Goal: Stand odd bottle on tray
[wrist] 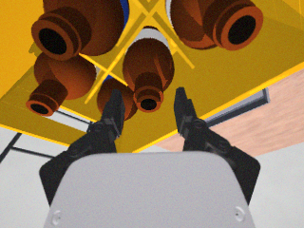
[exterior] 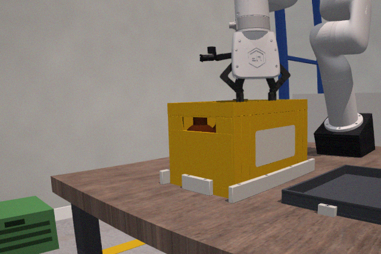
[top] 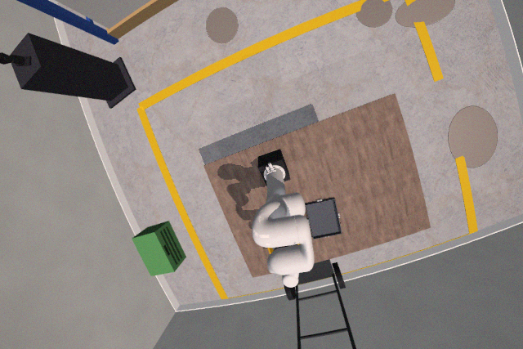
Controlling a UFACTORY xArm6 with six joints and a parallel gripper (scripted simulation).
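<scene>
The yellow crate is 9 cm below my hand, 4 cm to the right of it and 1 cm behind it. Round my hand: dark tray 23 cm to the left, 16 cm below, 2 cm ahead.
</scene>
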